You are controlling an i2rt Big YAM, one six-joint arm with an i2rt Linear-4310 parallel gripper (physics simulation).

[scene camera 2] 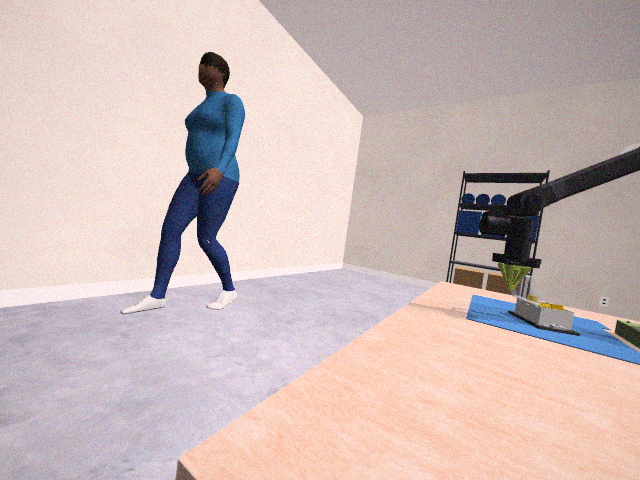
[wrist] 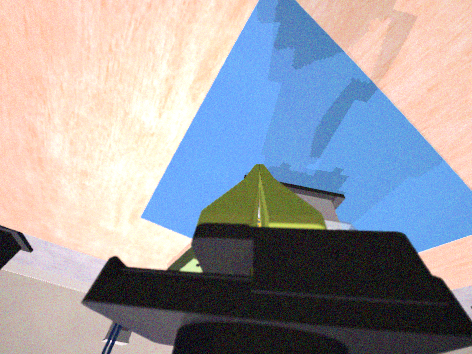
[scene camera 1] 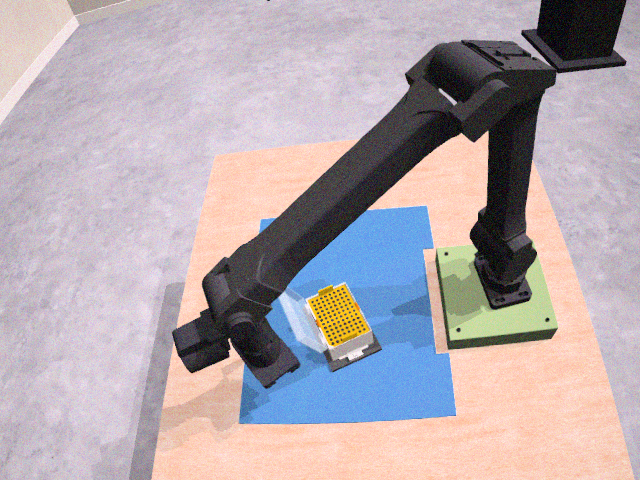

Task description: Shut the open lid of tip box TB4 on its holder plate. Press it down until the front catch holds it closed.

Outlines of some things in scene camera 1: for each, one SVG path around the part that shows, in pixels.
The gripper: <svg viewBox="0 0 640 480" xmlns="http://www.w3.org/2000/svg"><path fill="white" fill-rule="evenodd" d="M272 328L272 336L268 346L255 353L246 353L239 350L230 339L235 351L265 389L273 386L276 380L284 374L293 373L300 367L298 358Z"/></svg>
A yellow perforated tip rack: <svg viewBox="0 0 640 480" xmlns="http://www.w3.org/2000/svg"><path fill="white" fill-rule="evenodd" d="M345 285L334 290L332 285L318 291L318 297L308 300L328 344L334 347L370 331Z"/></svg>
